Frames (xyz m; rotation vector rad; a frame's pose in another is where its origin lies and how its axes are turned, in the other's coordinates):
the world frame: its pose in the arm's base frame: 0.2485 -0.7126 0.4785 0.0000 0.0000 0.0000
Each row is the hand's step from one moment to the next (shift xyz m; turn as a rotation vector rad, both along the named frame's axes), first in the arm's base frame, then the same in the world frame.
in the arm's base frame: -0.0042 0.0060 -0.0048 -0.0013 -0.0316 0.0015
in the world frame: -0.0042 0.0060 -0.0048 -0.0013 -0.0316 0.0015
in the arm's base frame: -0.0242 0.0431 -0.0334 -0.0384 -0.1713 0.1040
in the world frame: -0.0242 0.0431 -0.0334 -0.0384 -0.1713 0.1040
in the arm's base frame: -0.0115 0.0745 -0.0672 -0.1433 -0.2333 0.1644
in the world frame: -0.0115 0.0745 -0.0672 -0.1433 -0.2333 0.1644
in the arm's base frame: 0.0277 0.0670 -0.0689 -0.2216 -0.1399 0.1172
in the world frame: 0.0277 0.0670 -0.0689 -0.2216 -0.1399 0.1172
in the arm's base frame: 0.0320 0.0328 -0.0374 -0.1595 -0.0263 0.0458
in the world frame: 0.0320 0.0328 -0.0374 -0.1595 -0.0263 0.0458
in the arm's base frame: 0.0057 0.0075 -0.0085 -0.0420 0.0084 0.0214
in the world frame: 0.0057 0.0075 -0.0085 -0.0420 0.0084 0.0214
